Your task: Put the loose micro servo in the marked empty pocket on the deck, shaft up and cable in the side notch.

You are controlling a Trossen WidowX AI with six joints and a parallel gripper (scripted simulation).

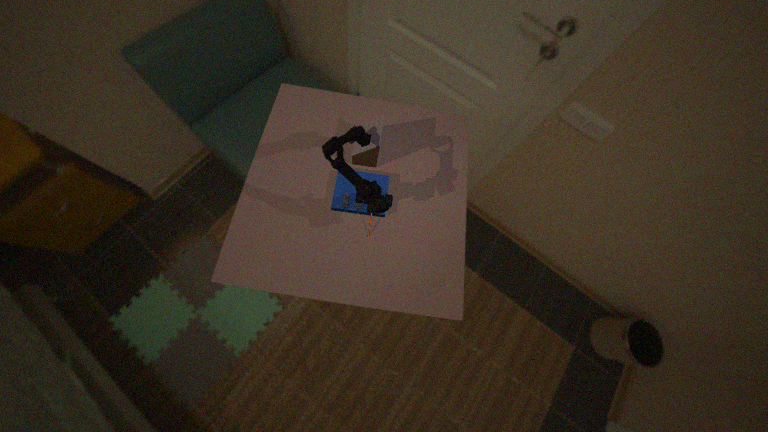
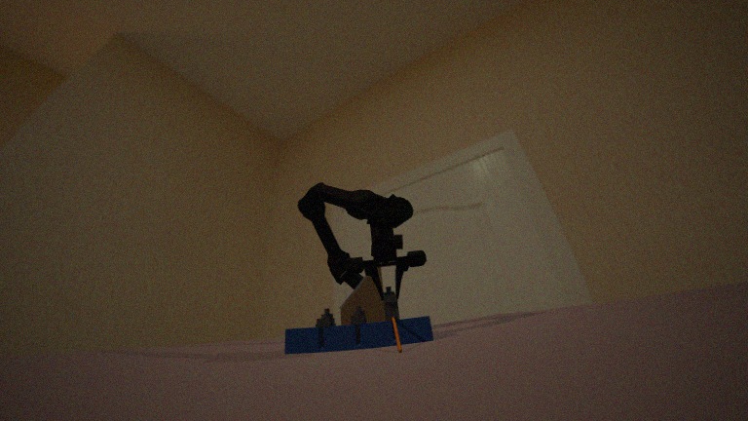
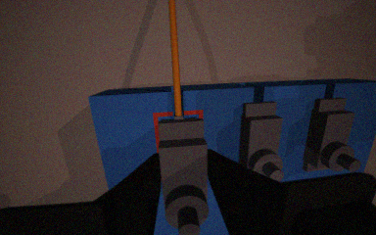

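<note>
Right now my gripper tip is 12 cm past the blue deck, 8 cm to the left of it and 7 cm above it.
</note>
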